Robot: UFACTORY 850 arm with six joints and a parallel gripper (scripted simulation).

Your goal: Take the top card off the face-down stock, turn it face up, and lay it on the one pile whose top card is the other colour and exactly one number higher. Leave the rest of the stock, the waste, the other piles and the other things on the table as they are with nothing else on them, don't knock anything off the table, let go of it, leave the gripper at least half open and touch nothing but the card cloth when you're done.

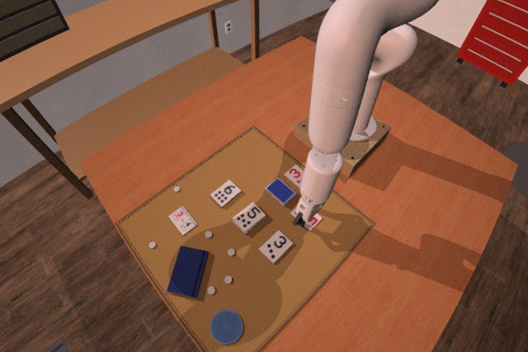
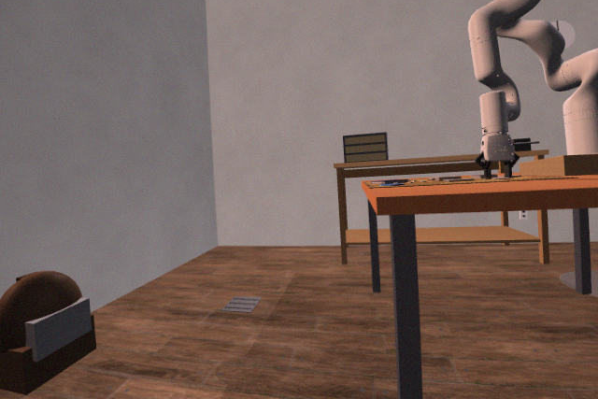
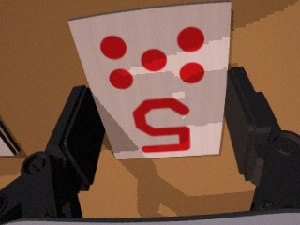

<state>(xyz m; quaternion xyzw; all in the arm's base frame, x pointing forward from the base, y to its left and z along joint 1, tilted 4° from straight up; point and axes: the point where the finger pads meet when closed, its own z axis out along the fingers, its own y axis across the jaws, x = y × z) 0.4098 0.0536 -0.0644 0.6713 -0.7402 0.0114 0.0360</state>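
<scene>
Now: the red 5 card 1 cm below my hand. Also, from my hand: red 3 card: 11 cm behind, 11 cm to the right, 1 cm below; then black 5 card: 12 cm ahead, 14 cm to the right; then black 3 card: 14 cm ahead, 2 cm to the right, 1 cm below.
</scene>
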